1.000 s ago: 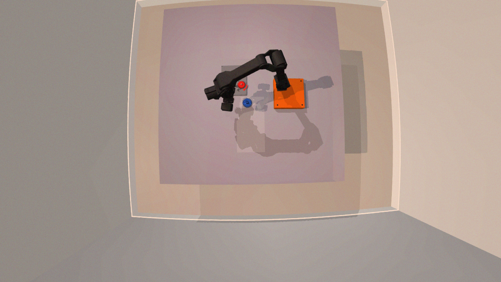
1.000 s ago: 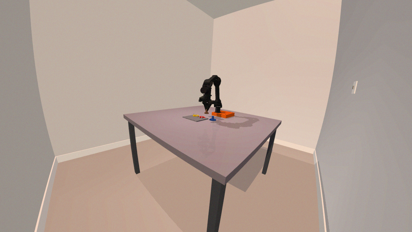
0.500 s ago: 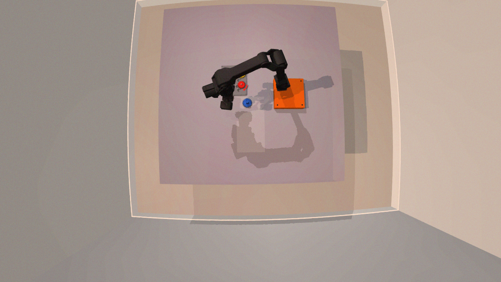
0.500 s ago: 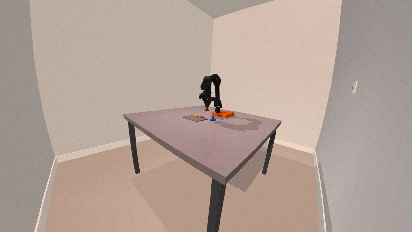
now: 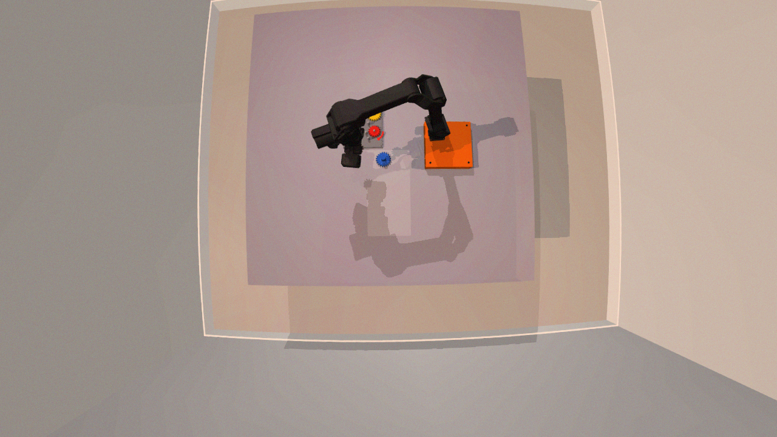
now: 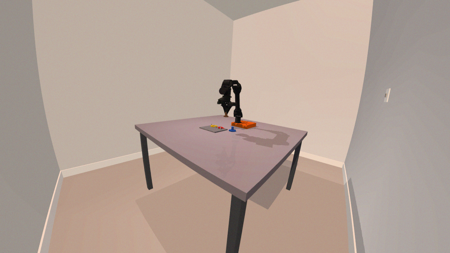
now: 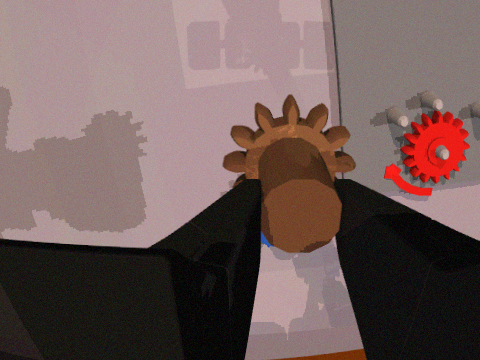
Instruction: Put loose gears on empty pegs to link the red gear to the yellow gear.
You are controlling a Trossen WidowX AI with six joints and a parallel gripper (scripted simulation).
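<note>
Now: gripper tip 60 mm past the red gear, 110 mm to the left of it and 150 mm above it. Also, from my gripper tip: blue gear 90 mm behind, 20 mm to the left, 150 mm below; then brown gear 10 mm below; then red arrow 90 mm behind, 90 mm to the right, 160 mm below.
</note>
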